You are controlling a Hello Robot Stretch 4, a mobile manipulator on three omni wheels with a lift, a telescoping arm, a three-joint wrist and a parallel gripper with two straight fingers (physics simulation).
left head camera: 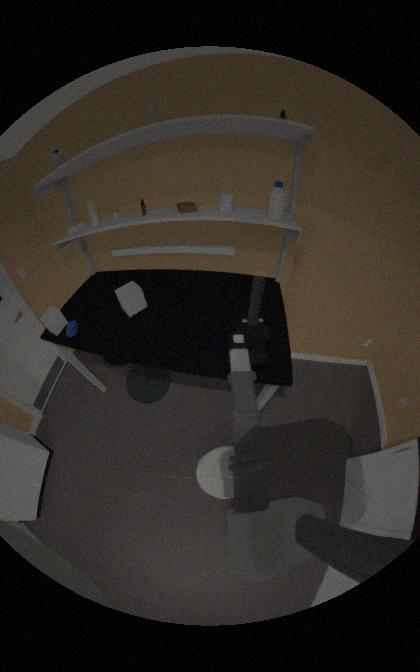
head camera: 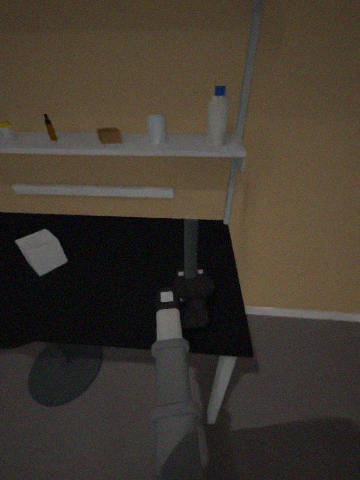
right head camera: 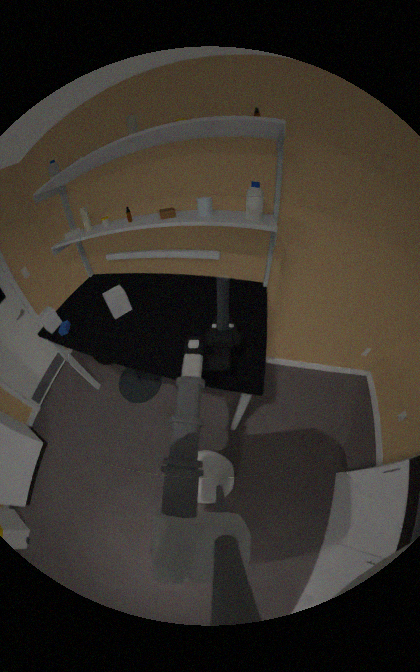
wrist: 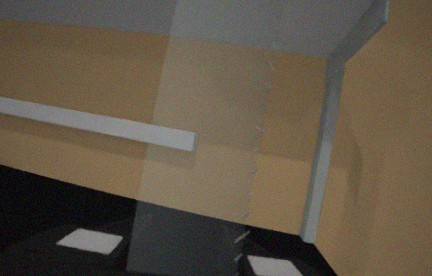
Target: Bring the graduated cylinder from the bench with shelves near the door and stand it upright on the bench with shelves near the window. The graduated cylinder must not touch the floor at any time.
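Places are measured from the robot's base along level axes (x ahead, y left, z up), in centimetres.
Pixels of known places: gripper, between the fingertips: [head camera: 187, 263] [wrist: 185, 240].
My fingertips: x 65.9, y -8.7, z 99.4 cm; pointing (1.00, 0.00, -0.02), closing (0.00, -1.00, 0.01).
For each thing: its middle in the pictures, then the offset to it from my fingertips. "spot": a spot on its surface instead. Level surfaces: height alone.
- graduated cylinder, middle of its body: [wrist: 205, 138] [head camera: 190, 261] dz +6.1, dx -5.7, dy +0.1 cm
- black bench, height of its surface: dz -10.7 cm
- shelf, height of its surface: dz +35.0 cm
- blue-capped bottle, a spot on its surface: [head camera: 217, 120] spot: dz +43.3, dx +24.8, dy -13.1 cm
- beaker, a spot on its surface: [head camera: 156, 129] spot: dz +39.9, dx +32.0, dy +8.2 cm
- white box, middle of its body: [head camera: 42, 251] dz -4.2, dx +18.9, dy +60.7 cm
The graduated cylinder [head camera: 191, 245] [left head camera: 256, 297] [right head camera: 223, 300] [wrist: 200, 125] is tall, clear and greyish, with tick marks along one side in the wrist view. It stands upright over the right part of the black bench [head camera: 125, 245] [left head camera: 190, 320] [right head camera: 165, 320], which has shelves above it. My gripper [head camera: 191, 273] [left head camera: 252, 320] [right head camera: 222, 326] [wrist: 185, 240] is shut on the cylinder, low on its body, with one pale fingertip close against each side. The gripper hides the cylinder's base, so I cannot tell whether it touches the bench top.
A shelf [head camera: 125, 145] [left head camera: 200, 215] holds a blue-capped bottle [head camera: 217, 120], a beaker [head camera: 156, 129] and small items. A shelf post [wrist: 322, 150] rises at the bench's right end. A white box [head camera: 42, 251] lies on the bench. A stool [head camera: 65, 372] stands in front. A door [left head camera: 20, 325] is at left.
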